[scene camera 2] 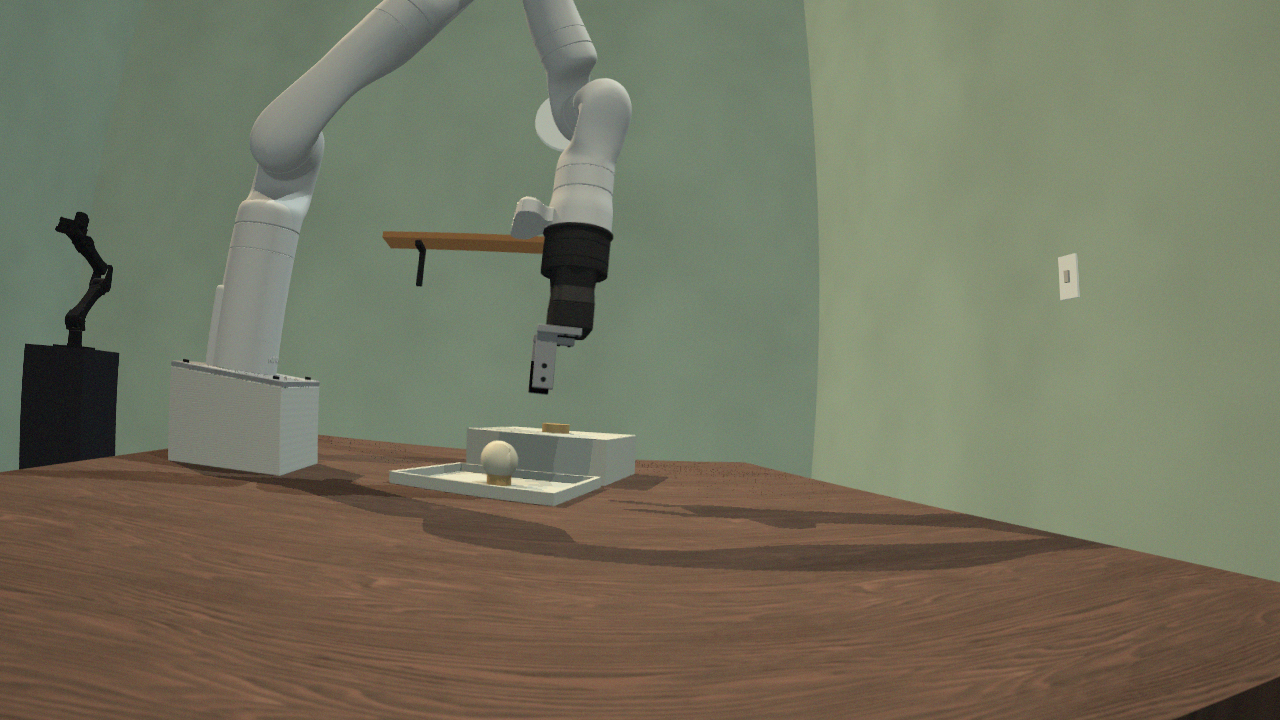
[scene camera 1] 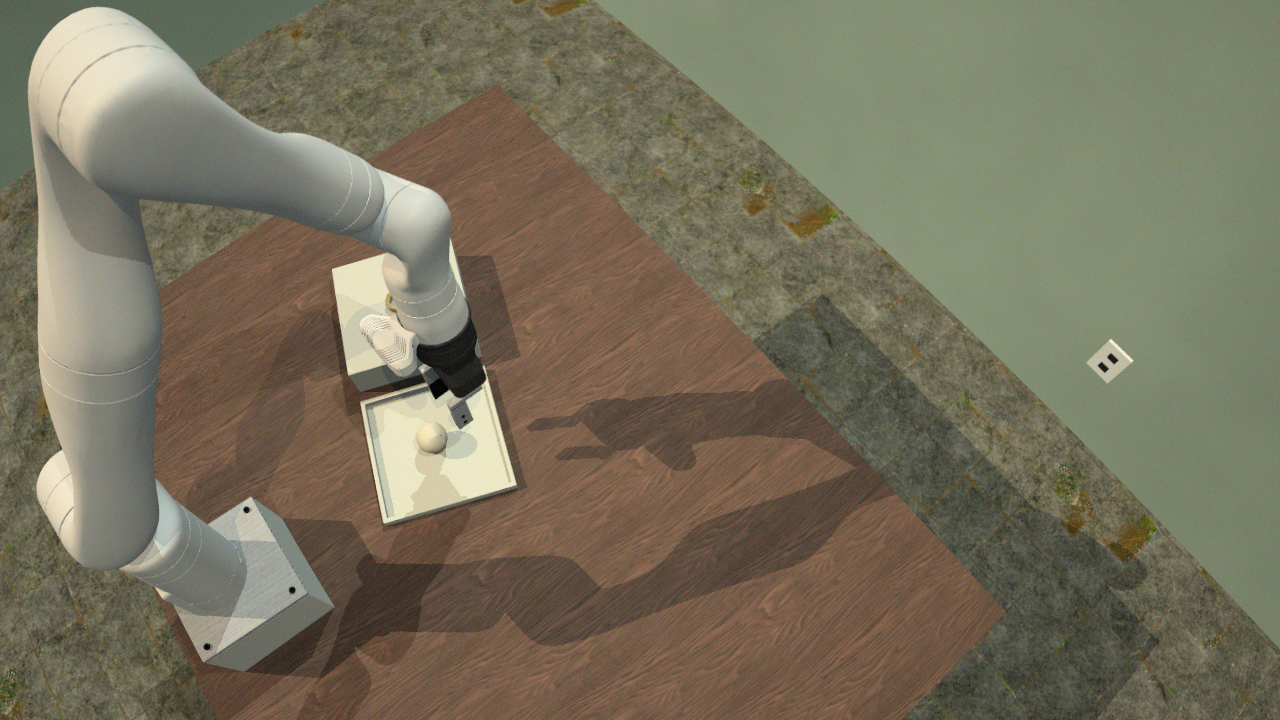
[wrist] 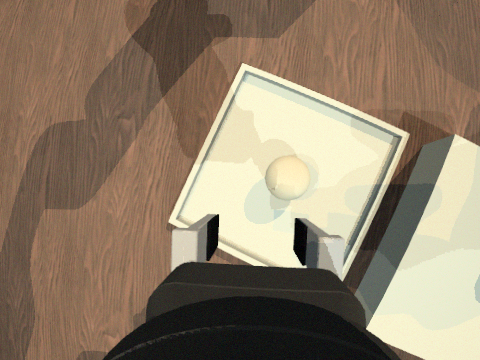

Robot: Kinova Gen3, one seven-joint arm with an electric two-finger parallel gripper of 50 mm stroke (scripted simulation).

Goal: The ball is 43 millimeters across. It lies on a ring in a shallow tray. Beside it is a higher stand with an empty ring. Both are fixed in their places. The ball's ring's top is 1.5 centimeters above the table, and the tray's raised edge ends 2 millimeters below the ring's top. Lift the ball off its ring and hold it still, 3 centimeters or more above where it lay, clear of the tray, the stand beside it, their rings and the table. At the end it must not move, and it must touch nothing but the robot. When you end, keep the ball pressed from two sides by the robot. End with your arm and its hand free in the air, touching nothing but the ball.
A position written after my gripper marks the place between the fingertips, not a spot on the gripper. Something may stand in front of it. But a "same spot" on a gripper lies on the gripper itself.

my gripper: scene camera 2; scene camera 1; wrist 256,232
cream ball: scene camera 2 498,457; scene camera 1 431,437; wrist 287,177
same spot on shallow cream tray: [wrist: 351,156] = [scene camera 1: 396,422]
same spot on my gripper: [scene camera 1: 458,407] = [scene camera 2: 545,342]
